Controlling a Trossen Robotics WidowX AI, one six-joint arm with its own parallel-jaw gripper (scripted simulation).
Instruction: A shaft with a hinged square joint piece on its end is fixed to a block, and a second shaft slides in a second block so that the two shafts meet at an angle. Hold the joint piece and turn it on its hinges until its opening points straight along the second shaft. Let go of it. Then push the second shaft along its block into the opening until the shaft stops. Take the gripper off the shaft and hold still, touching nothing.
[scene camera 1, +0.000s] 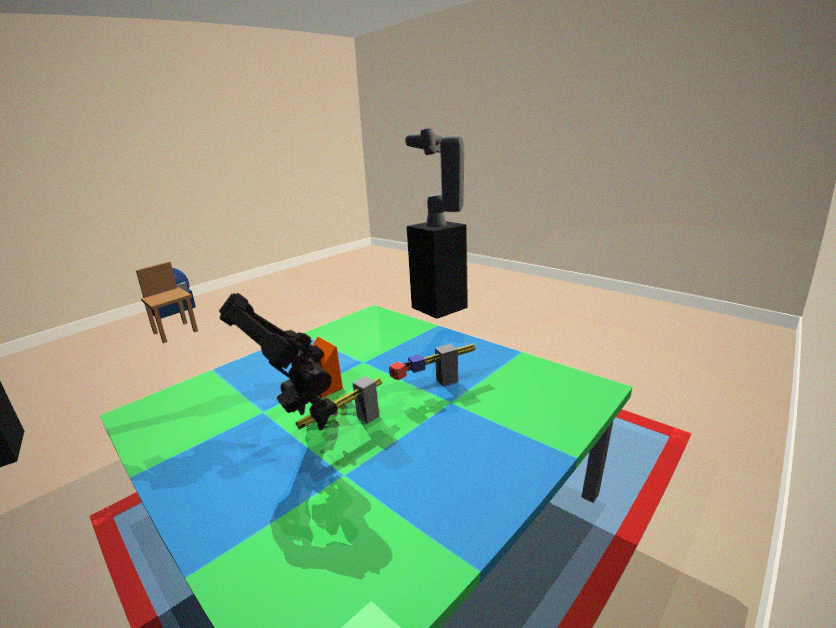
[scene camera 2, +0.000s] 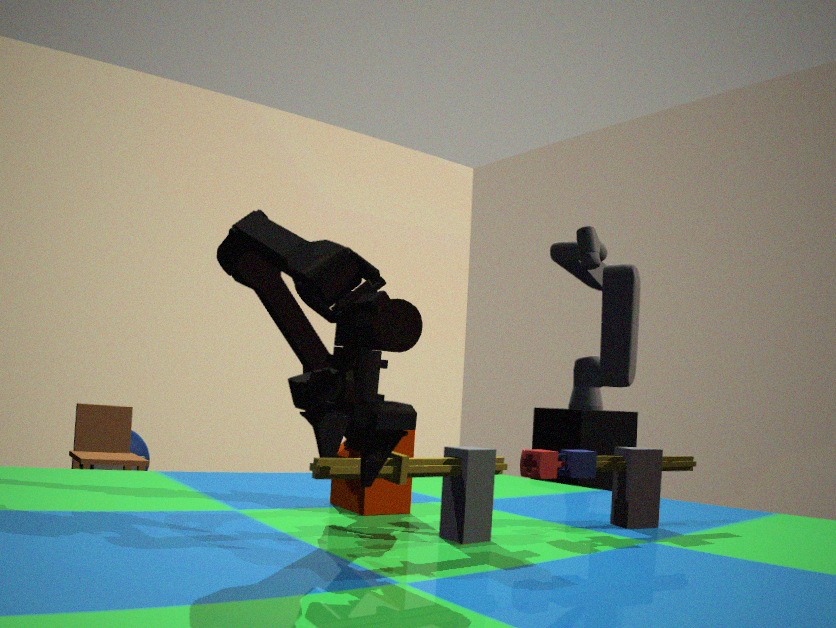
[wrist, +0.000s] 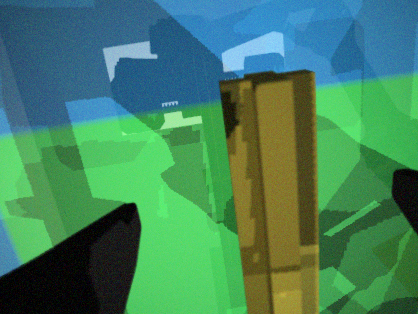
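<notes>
My gripper (scene camera 2: 345, 478), (scene camera 1: 311, 422), (wrist: 265, 199): open, holding nothing. Red joint piece (scene camera 2: 540, 464) visible too.
</notes>
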